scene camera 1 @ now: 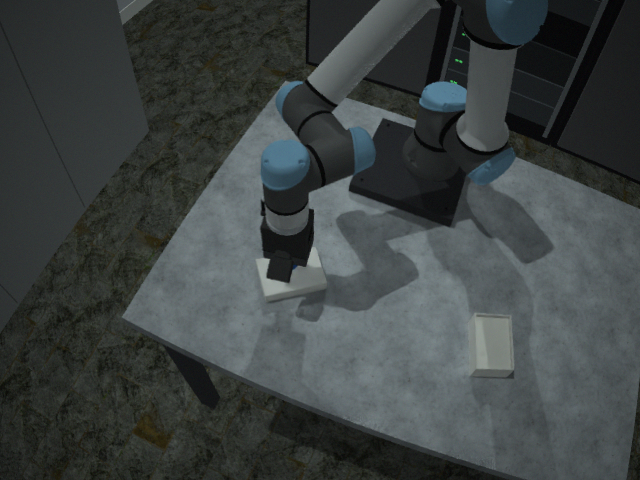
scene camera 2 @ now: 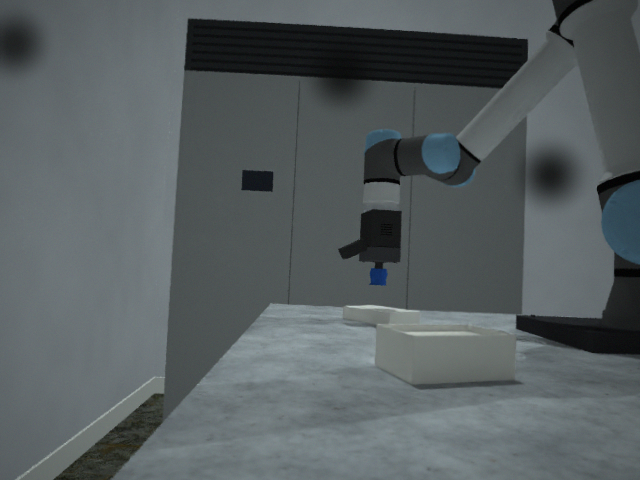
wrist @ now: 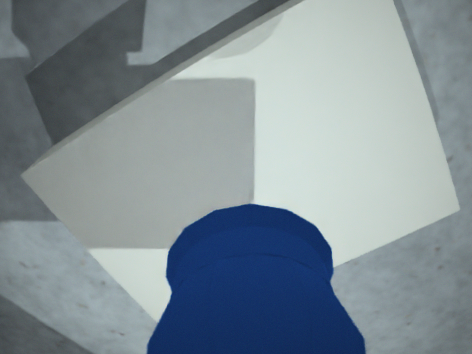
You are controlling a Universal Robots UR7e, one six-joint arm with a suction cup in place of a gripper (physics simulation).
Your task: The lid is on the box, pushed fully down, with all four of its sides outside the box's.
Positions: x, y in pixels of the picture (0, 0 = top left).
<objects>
An off-white lid (scene camera 1: 311, 278): 108 cm from the lens. An off-white box (scene camera 1: 491, 354) is 106 cm from the lens.
</objects>
